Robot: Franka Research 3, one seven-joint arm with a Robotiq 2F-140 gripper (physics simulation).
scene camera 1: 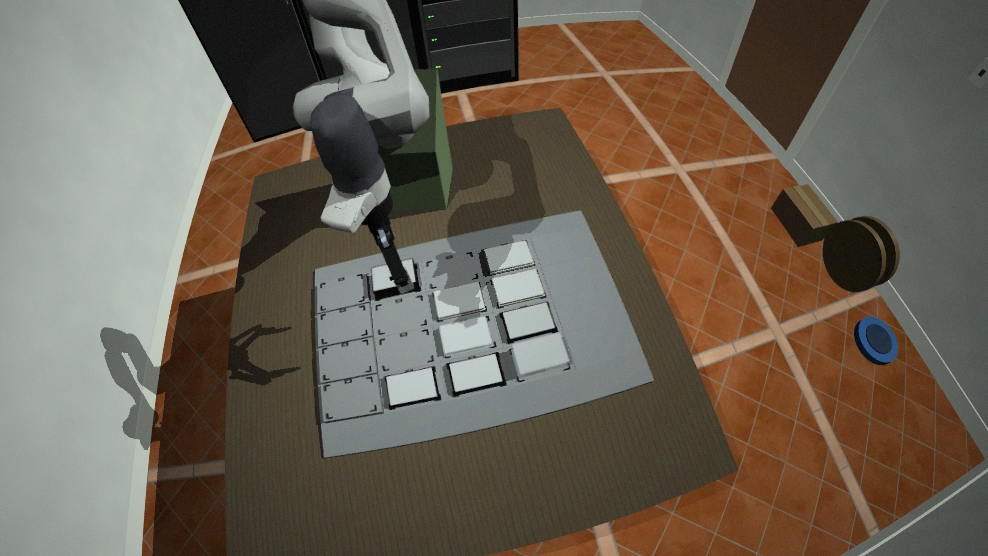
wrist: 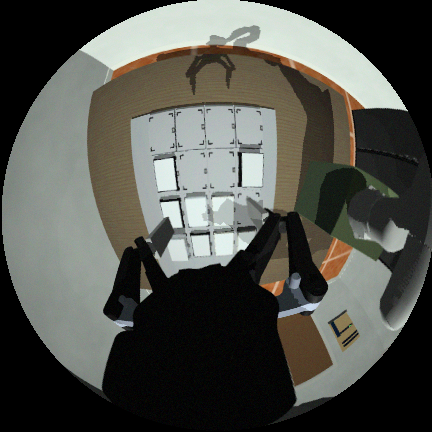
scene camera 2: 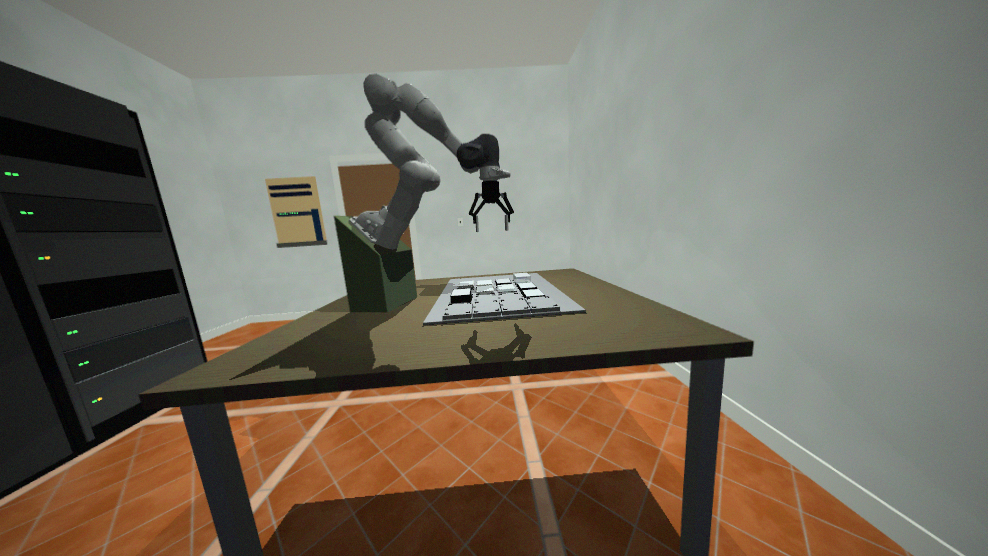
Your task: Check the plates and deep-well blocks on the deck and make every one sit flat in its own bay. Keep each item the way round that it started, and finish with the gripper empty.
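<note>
The grey deck bears several white-topped plates and blocks in a grid. A dark-sided block stands in the back row, second column from the left in scene camera 1. The front-right plate looks raised and slightly skewed against its bay. A front-row block stands in the second column. Whether the others sit fully flat is hard to tell. My gripper is open and empty, high above the deck.
The left column of bays in scene camera 1 holds no items. The deck lies on a brown table. A green pedestal carries the arm behind it. Black server racks stand beyond the table.
</note>
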